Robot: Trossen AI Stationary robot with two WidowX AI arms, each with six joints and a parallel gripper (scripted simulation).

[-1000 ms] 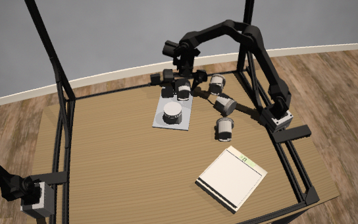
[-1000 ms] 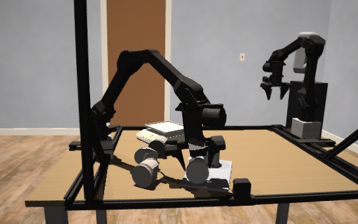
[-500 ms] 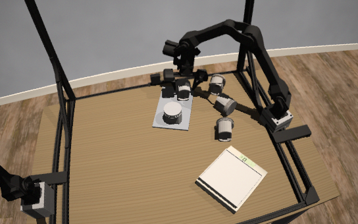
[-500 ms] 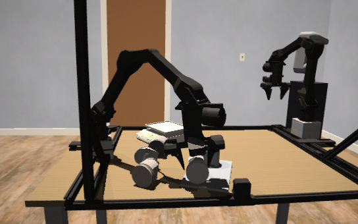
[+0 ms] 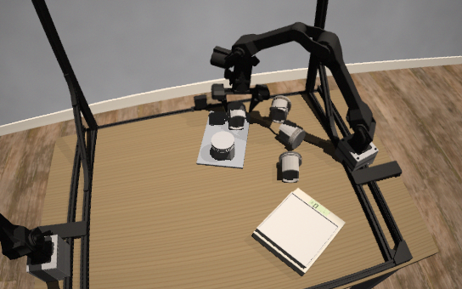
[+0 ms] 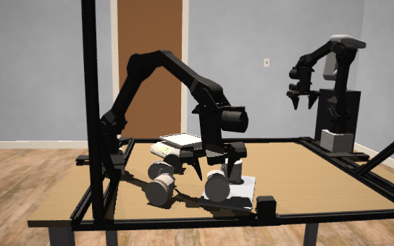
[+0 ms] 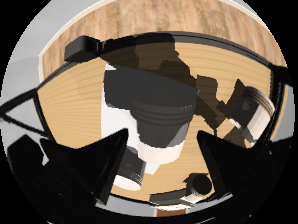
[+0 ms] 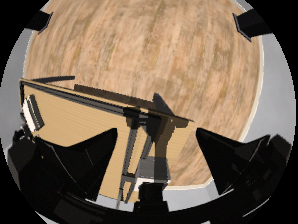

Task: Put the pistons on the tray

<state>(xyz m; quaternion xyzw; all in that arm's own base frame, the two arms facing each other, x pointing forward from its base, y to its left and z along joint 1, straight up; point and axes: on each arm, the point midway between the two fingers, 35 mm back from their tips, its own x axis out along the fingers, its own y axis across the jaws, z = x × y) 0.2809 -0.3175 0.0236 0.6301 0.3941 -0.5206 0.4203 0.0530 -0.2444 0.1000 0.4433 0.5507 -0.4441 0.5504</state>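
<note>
Right now my left hand is 90 mm above the flat steel tray, 70 mm to the left of it and 40 mm short of it.
</note>
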